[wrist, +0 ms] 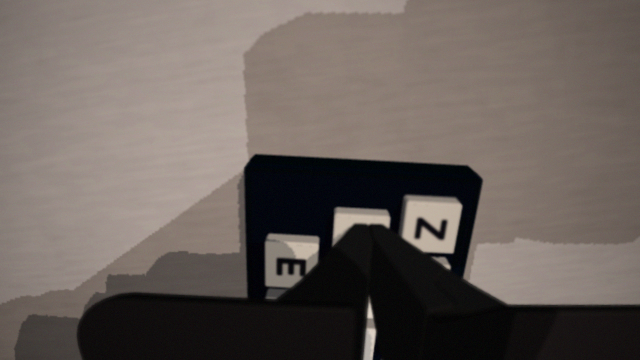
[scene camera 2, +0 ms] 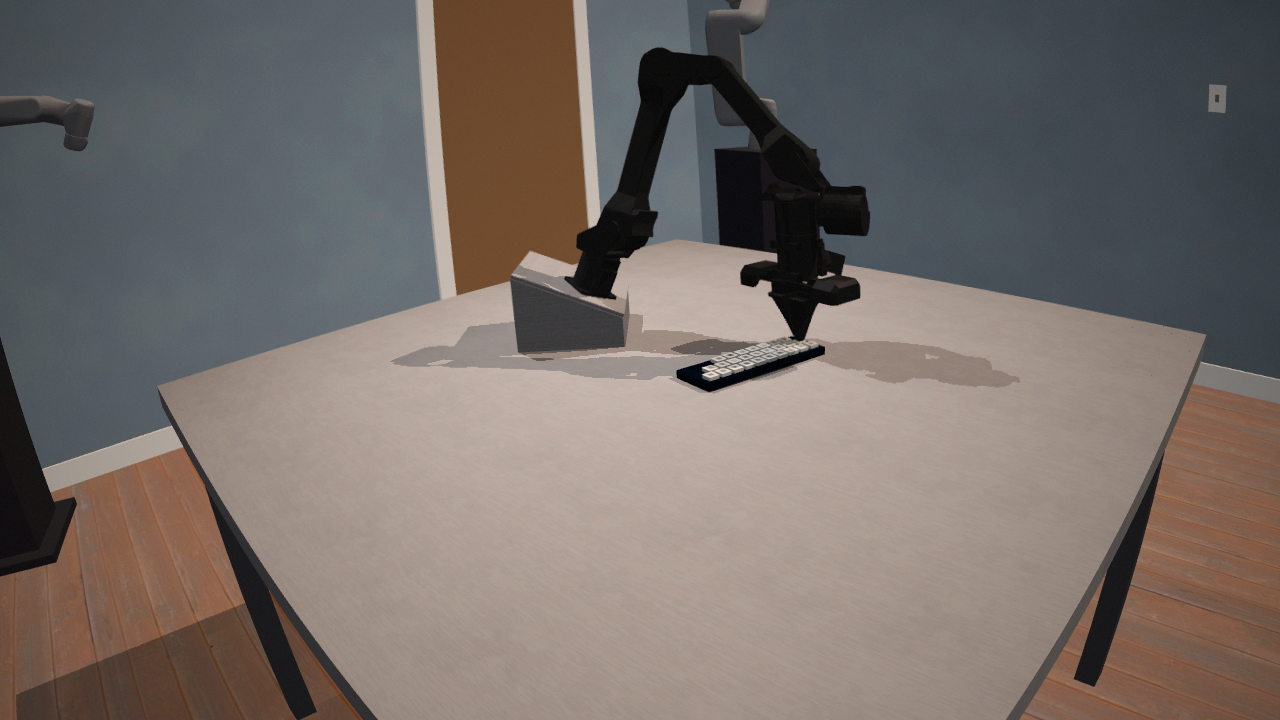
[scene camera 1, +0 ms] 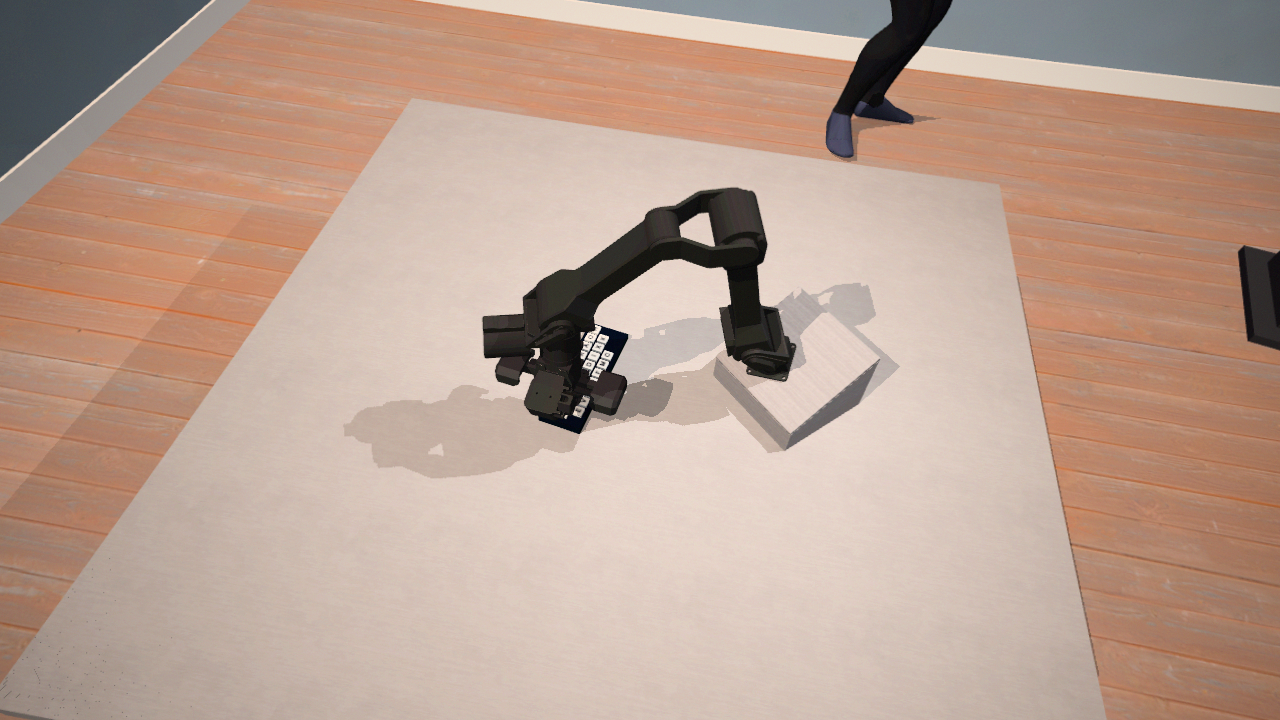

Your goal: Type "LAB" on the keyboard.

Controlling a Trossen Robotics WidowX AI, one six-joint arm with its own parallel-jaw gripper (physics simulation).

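Places are measured from the arm's base along level axes (x ahead, y left, z up), in metres.
Pixels of known places: gripper, fingertip midpoint: (wrist: 367, 238) (scene camera 2: 800, 340); arm's base, origin of the base link: (scene camera 2: 589, 289) (scene camera 1: 771, 359).
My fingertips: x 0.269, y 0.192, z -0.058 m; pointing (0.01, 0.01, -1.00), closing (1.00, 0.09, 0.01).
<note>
Ahead of a thing's pixels: the offset from my fingertips to its top centre. Level surfaces: height alone.
The dark keyboard @(0.003 m ahead, 0.087 m right, 0.001 m down) (scene camera 1: 617, 338) (scene camera 2: 693, 376) (wrist: 310, 185) with white keys lies flat on the table @(0.017 m down) (scene camera 1: 537, 582) (scene camera 2: 626, 501). My gripper (scene camera 2: 799, 337) (wrist: 367, 238) is shut and empty, pointing down over the keyboard's far end in the scene camera 2 view. In the wrist view its tips overlap a white key @(0.002 m back, 0.001 m right, 0.001 m down) (wrist: 360, 216) whose letter is hidden. I cannot tell whether they touch it. A key marked Z @(0.018 m ahead, 0.005 m left, 0.001 m down) (wrist: 431, 229) is to the right and a key marked E @(0.021 m back, 0.012 m right, 0.001 m down) (wrist: 291, 262) to the left. The fingers hide most other keys there. I cannot make out L, A or B.
The arm stands on a grey wedge-shaped base (scene camera 1: 827, 358) (scene camera 2: 568, 322) beside the keyboard. A person's legs (scene camera 1: 881, 67) show beyond the table's edge. Other grey robot arms (scene camera 2: 44, 110) (scene camera 2: 726, 71) stand behind the table.
</note>
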